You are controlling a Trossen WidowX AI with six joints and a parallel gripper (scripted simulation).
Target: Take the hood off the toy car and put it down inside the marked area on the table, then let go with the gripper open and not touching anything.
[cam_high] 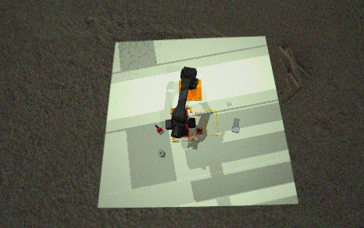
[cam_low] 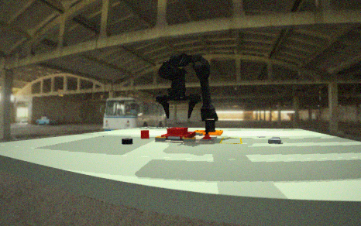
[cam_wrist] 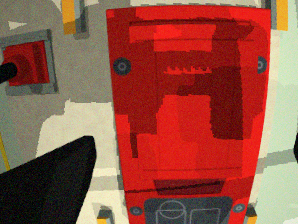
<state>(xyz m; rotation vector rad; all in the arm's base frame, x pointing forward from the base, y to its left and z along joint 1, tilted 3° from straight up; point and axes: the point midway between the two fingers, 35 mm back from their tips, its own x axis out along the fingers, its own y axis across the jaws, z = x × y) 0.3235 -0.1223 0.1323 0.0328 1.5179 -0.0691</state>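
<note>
The hood lies 50 mm below my gripper tip. The rest, counted from my gripper tip: wheel: 150 mm ahead, 160 mm to the right, 80 mm below.
</note>
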